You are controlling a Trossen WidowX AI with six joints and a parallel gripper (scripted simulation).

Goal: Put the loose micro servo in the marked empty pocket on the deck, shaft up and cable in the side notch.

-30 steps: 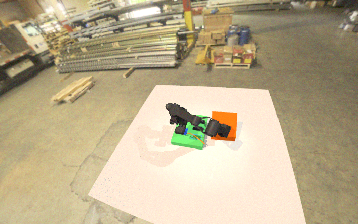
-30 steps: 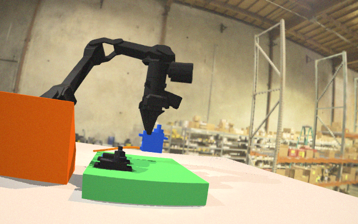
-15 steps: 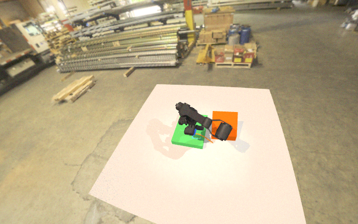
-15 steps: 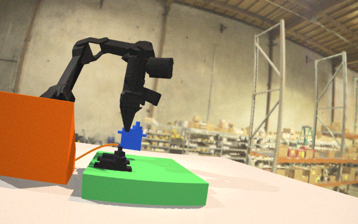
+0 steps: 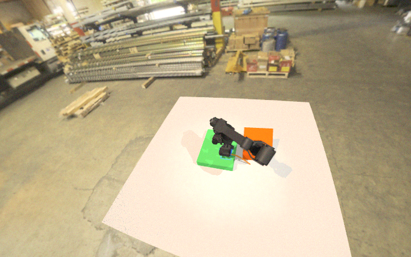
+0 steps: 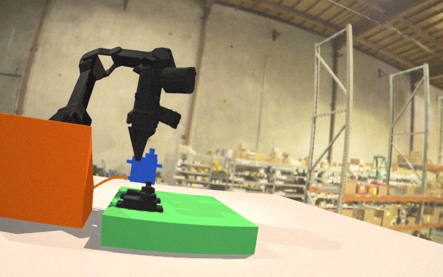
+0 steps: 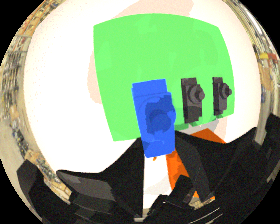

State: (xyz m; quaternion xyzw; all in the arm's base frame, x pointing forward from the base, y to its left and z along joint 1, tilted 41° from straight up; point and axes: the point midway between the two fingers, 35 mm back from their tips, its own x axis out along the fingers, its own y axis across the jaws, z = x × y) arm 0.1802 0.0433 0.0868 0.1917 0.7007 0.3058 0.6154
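The green deck lies 13 cm ahead of my gripper tip, 10 cm below it and 6 cm to the right of it.
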